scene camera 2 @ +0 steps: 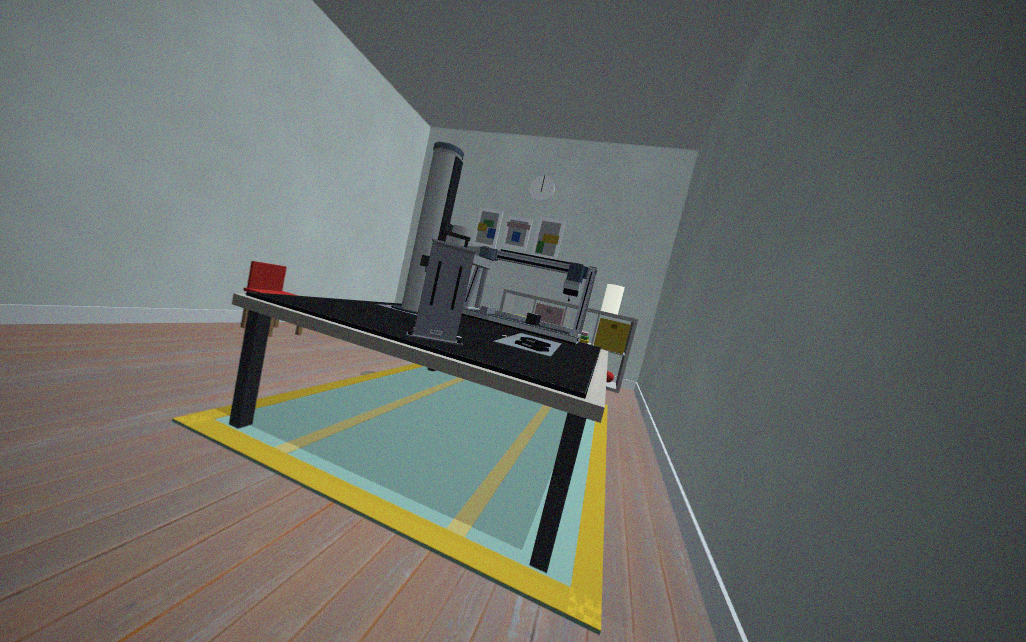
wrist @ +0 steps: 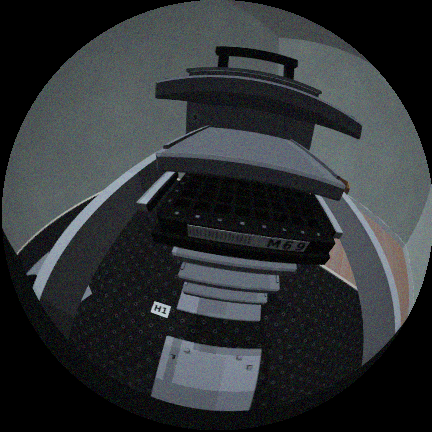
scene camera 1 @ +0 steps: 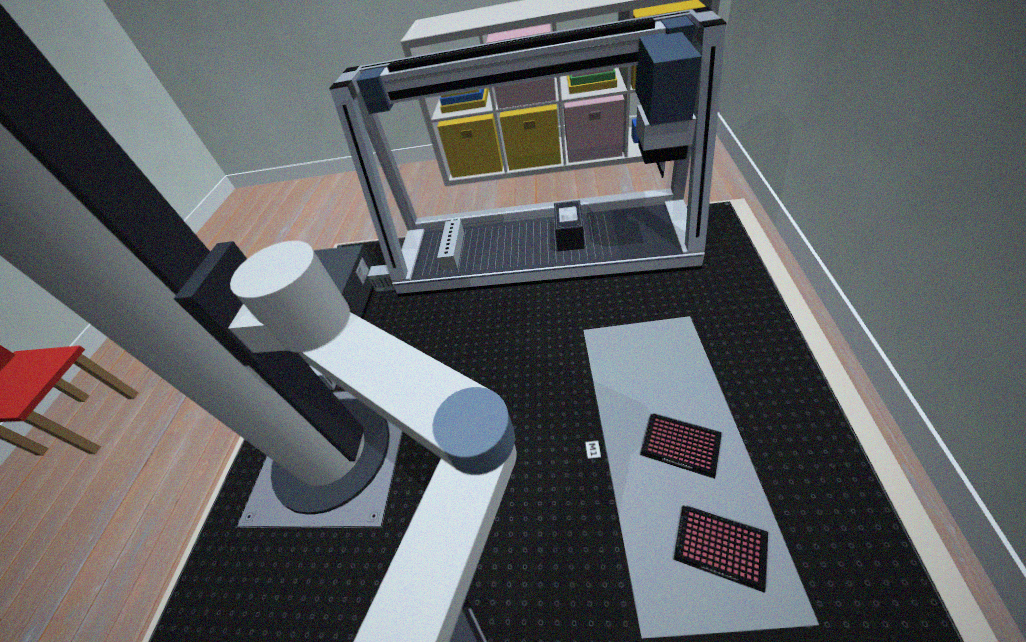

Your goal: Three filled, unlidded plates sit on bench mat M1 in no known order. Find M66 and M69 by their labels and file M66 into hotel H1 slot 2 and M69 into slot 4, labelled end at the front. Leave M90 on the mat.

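Frame: origin at the arm's base, x ahead, y left, z up, level; centimetres.
Where they show: arm's base, origin of the base link: (scene camera 2: 414,313) (scene camera 1: 333,454).
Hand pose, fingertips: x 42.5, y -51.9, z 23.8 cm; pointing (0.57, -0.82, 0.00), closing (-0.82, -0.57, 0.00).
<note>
Things, the pixels of their top centre, and the offset from my fingertips. "spot": a spot on its surface instead.
- Plate M69, middle of its top: (wrist: 249,170) dx +0.0, dy -0.1, dz +0.1 cm
- hotel H1, middle of its top: (wrist: 254,41) (scene camera 2: 457,235) dx +3.2, dy -4.1, dz +13.4 cm
- nearer, middle of its top: (scene camera 1: 722,544) (scene camera 2: 532,344) dx +29.6, dy +33.2, dz -20.8 cm
- white strip, surface spot: (scene camera 1: 450,240) spot: dx -21.5, dy +107.0, dz -13.0 cm
- black block, surface spot: (scene camera 1: 568,234) spot: dx +10.2, dy +103.4, dz -12.5 cm
- hotel's foot, surface spot: (wrist: 207,380) spot: dx -8.7, dy +12.6, dz -16.5 cm
- H1 tag, middle of its top: (wrist: 160,308) dx +5.2, dy +9.7, dz -22.5 cm
- M1 tag, middle of its top: (scene camera 1: 593,449) dx +11.4, dy +50.3, dz -22.5 cm
Plate M69 (wrist: 247,240), black, its label facing the front, sits in hotel H1 (wrist: 250,145) (scene camera 2: 447,291) in the wrist view, under the large upper shelf and above several lower ledges. The slot number is too small to read. My gripper (wrist: 248,171) is open; its long fingers stand on both sides of the plate with gaps. Its fingers do not show in the scene views. Two black plates with pink wells, one farther back (scene camera 1: 682,445) and one nearer (scene camera 1: 722,546), lie on grey mat M1 (scene camera 1: 650,363) (scene camera 2: 508,342). Their labels are unreadable.
A gantry frame (scene camera 1: 544,280) stands at the back of the bench, holding a white strip (scene camera 1: 450,240) and a black block (scene camera 1: 568,234). The hotel's foot (wrist: 207,380) lies below the ledges, near the H1 tag (wrist: 160,309). The M1 tag (scene camera 1: 592,449) lies beside the mat.
</note>
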